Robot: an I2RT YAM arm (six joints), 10 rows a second.
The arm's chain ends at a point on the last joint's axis. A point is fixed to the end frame.
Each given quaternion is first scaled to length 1.
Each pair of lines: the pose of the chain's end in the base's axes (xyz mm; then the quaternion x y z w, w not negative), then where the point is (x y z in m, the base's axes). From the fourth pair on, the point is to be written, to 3 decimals.
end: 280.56 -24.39 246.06 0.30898 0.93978 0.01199 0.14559
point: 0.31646 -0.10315 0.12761
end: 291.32 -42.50 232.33 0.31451 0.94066 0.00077 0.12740
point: 0.32128 -0.12266 0.11316
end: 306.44 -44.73 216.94 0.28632 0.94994 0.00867 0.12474
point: 0.34091 -0.12181 0.09696
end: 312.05 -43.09 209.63 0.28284 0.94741 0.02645 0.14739
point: 0.354 -0.117 0.090
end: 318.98 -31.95 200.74 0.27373 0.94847 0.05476 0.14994
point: 0.365 -0.099 0.079
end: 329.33 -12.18 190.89 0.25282 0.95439 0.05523 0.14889
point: 0.378 -0.078 0.069
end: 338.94 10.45 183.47 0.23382 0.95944 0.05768 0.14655
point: 0.390 -0.053 0.062
